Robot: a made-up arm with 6 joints. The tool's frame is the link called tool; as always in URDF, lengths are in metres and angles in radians. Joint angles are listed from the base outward.
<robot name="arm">
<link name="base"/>
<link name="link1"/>
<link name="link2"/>
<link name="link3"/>
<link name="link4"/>
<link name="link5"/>
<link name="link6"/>
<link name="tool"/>
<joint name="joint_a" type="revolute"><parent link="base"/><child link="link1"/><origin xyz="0.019 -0.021 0.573"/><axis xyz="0 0 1"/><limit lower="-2.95" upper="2.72"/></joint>
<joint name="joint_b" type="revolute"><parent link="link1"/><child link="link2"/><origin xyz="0.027 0.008 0.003"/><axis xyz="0 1 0"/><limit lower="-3.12" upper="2.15"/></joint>
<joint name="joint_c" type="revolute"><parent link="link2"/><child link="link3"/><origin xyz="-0.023 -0.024 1.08"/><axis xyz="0 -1 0"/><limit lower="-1.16" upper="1.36"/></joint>
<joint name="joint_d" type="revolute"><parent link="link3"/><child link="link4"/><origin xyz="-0.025 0.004 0.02"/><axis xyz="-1 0 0"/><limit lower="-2.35" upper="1.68"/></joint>
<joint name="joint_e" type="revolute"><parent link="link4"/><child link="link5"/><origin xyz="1.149 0.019 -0.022"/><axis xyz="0 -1 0"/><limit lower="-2.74" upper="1.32"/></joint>
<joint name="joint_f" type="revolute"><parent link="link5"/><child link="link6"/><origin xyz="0.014 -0.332 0.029"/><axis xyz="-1 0 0"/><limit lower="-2.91" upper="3.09"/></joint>
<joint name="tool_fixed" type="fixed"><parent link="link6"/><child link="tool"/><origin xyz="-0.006 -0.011 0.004" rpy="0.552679 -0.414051 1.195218"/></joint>
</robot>
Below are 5 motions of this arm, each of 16 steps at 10 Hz.
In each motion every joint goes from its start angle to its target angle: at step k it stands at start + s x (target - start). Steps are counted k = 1, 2, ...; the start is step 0. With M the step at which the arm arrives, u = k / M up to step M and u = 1 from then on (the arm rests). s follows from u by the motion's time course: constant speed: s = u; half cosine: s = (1 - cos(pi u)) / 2; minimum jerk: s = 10 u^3 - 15 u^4 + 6 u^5.
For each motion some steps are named. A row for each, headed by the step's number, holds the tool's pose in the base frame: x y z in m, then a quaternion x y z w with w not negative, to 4 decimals.
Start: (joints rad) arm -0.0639 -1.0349 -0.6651 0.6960 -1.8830 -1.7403
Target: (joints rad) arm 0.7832 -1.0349 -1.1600 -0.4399 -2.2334 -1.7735
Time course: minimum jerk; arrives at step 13
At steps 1, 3, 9, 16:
1: 0.0811 -0.3023 1.6979 0.5886 -0.3648 -0.2854 0.6626
3: 0.1306 -0.3121 1.6341 0.6245 -0.3077 -0.2920 0.6558
9: 0.3759 -0.1406 0.9702 0.6734 0.2779 -0.3874 0.5650
16: 0.3527 -0.0841 0.8182 0.6158 0.4010 -0.4143 0.5369

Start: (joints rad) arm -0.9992 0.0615 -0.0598 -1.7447 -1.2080 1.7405
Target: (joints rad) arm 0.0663 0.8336 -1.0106 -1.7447 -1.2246 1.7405
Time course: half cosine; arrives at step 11
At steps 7, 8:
7: 0.6324 -0.1157 0.2790 0.7771 0.1636 0.5624 0.2303
8: 0.4762 -0.0176 0.2467 0.8223 0.2240 0.4977 0.1613

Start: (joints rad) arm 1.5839 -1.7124 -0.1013 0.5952 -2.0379 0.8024
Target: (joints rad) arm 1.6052 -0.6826 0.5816 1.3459 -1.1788 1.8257
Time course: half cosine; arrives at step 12
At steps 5, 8, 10, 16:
5: 0.2842 -1.1770 1.9899 -0.2518 0.3406 0.7229 0.5459
8: 0.2017 -0.9076 2.3952 -0.4678 0.3058 0.5222 0.6441
10: 0.1536 -0.7174 2.5534 -0.5644 0.2938 0.3902 0.6655
16: 0.1349 -0.6392 2.6032 -0.5967 0.2896 0.3371 0.6682

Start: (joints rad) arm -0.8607 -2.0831 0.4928 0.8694 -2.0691 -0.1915
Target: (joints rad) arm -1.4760 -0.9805 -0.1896 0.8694 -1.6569 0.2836
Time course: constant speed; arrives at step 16
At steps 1, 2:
1: -1.4147 1.3736 0.6244 0.1650 -0.6005 -0.0086 0.7823
2: -1.3396 1.4005 0.8055 0.1748 -0.5655 -0.0601 0.8037

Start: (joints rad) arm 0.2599 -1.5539 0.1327 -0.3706 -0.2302 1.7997
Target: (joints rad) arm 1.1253 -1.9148 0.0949 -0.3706 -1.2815 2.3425
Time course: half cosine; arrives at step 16
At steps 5, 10, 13, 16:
5: -0.9133 -0.8072 1.6282 -0.5048 -0.2684 0.3468 0.7436
10: -0.6179 -1.2047 1.4289 -0.6076 -0.2212 0.4436 0.6205
13: -0.4050 -1.3456 1.3253 -0.6646 -0.2218 0.4646 0.5416
16: -0.3155 -1.3868 1.2852 -0.6858 -0.2261 0.4677 0.5096

